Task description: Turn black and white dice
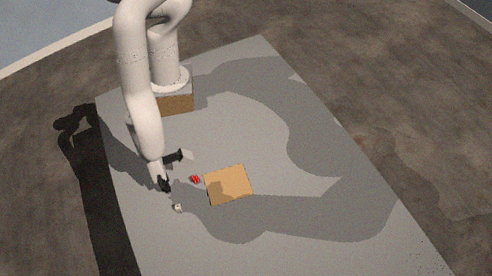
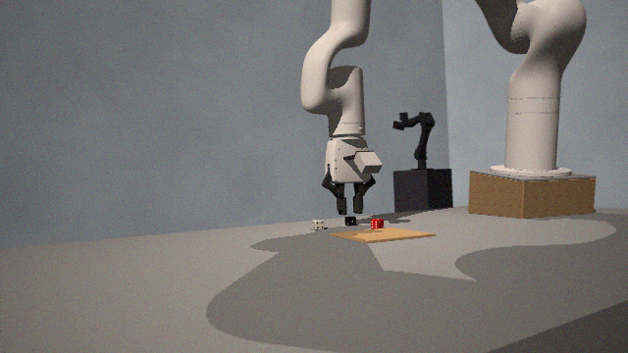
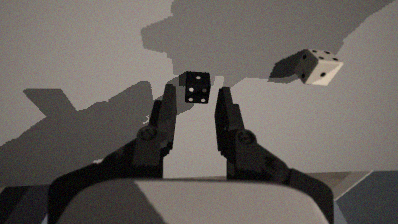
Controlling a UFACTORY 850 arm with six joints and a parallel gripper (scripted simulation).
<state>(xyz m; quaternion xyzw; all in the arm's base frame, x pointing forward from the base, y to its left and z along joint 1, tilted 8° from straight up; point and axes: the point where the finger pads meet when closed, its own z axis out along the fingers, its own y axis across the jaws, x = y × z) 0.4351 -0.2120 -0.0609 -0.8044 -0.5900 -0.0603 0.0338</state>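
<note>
My hand is 4 cm above the black die. The rest, counted from my hand: tan mat 18 cm to the left, 10 cm ahead, 4 cm below; then red die 10 cm to the left, 4 cm below, 2 cm ahead; then white die 10 cm ahead, 4 cm below.
</note>
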